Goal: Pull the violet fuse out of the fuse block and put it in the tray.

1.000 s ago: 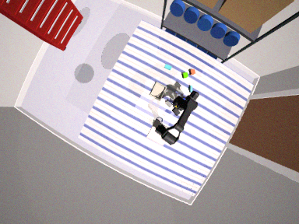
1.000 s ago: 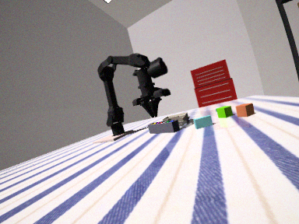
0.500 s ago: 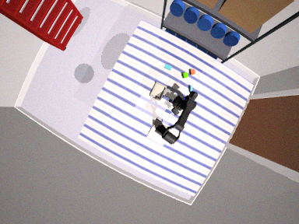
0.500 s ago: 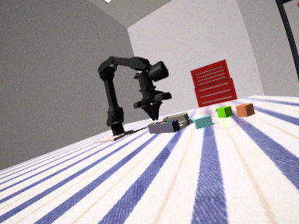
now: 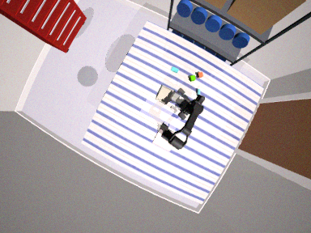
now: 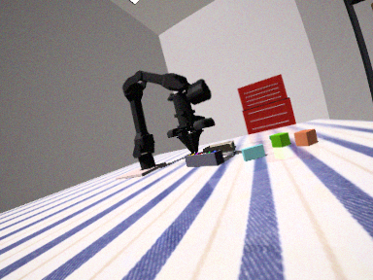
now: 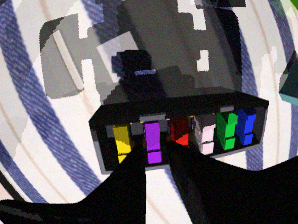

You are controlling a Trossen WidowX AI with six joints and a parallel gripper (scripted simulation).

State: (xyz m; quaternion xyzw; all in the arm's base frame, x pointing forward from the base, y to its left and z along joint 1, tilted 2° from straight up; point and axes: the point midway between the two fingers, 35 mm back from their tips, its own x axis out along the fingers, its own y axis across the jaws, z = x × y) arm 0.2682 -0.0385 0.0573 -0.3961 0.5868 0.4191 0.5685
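Right now my gripper tip is 2 cm above the violet fuse. Round my gripper tip: red fuse 2 cm below, 2 cm ahead, 1 cm to the right; yellow fuse 2 cm below, 2 cm behind, 1 cm to the left; pink fuse 4 cm ahead, 2 cm below, 1 cm to the right.
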